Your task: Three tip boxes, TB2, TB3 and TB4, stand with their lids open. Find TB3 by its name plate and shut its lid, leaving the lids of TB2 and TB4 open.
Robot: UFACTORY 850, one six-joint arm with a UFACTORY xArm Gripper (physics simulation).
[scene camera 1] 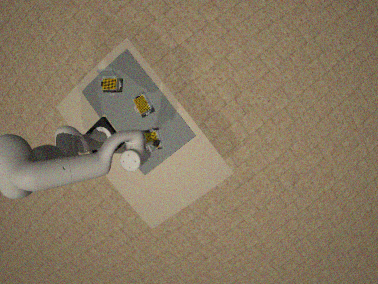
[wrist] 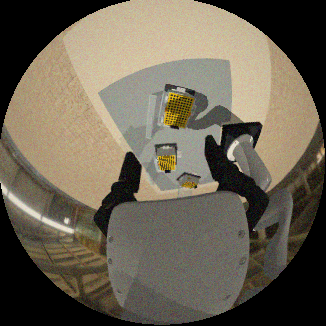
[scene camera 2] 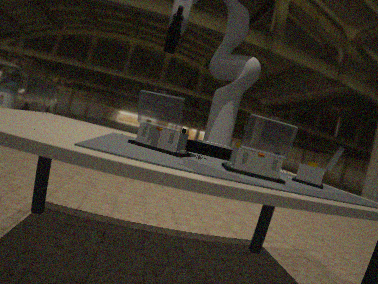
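Observation:
Three pale tip boxes with yellow racks stand on the grey mat, lids open. The first box [scene camera 1: 152,136] [scene camera 2: 160,137] [wrist: 179,109] is partly under the arm in scene camera 1; its clear lid [scene camera 2: 161,107] [wrist: 151,116] stands upright. The middle box [scene camera 1: 143,105] [scene camera 2: 257,161] [wrist: 166,161] has its clear lid [scene camera 2: 272,134] raised. The farthest box [scene camera 1: 110,84] [scene camera 2: 310,173] [wrist: 189,182] has its lid [scene camera 2: 335,159] tilted back. No name plate is readable, so I cannot tell which is TB3. My gripper [scene camera 2: 170,49] [wrist: 169,151] is open and empty, high above the table; the arm hides it in scene camera 1.
The grey mat [scene camera 1: 172,137] [scene camera 2: 107,142] [wrist: 125,100] lies on the pale table [scene camera 1: 195,172] [scene camera 2: 35,125] [wrist: 165,35]. The arm's black base plate [scene camera 1: 104,121] [wrist: 255,128] is beside the mat. The arm [scene camera 1: 75,167] [scene camera 2: 222,112] reaches over the table.

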